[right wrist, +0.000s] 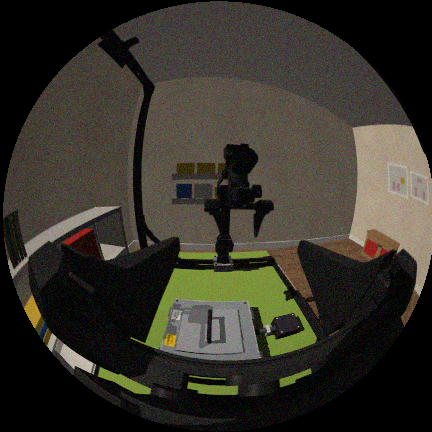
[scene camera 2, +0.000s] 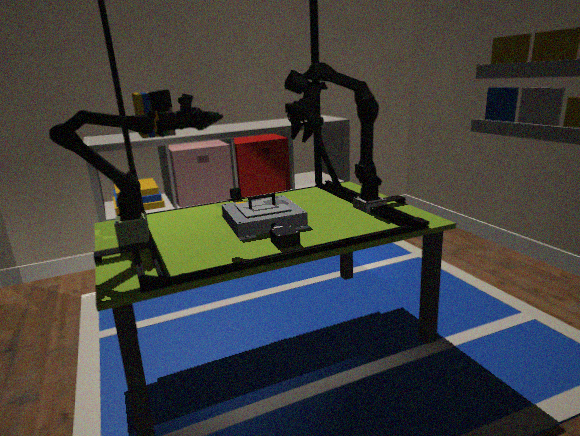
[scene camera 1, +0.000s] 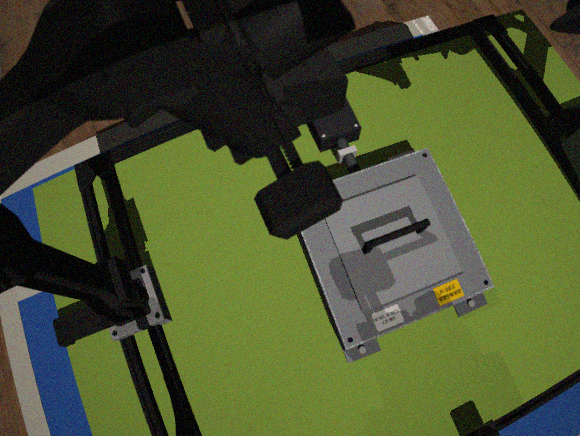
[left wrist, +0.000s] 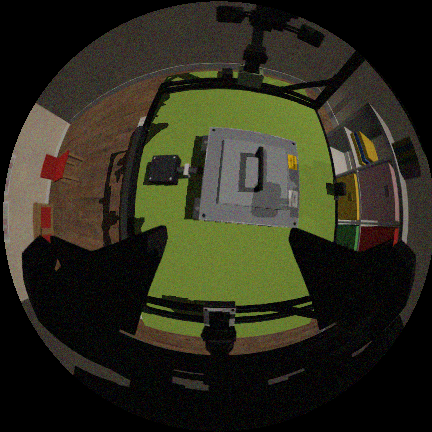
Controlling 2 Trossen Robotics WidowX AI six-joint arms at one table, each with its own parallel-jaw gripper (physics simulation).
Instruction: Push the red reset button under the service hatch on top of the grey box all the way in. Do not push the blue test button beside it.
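Observation:
The grey box sits on the green table. Its service hatch lies closed on top, with a black bar handle standing up from it. The red reset button and the blue test button do not show. My left gripper is open and empty, pointing down high above the table, to the box's side; in scene camera 1 its dark body covers the upper left. My right gripper is open and empty, held roughly level high above the table.
A small black block stands beside the box, joined by a short connector. Dark rails border the table. A shelf unit with pink and red bins stands behind it.

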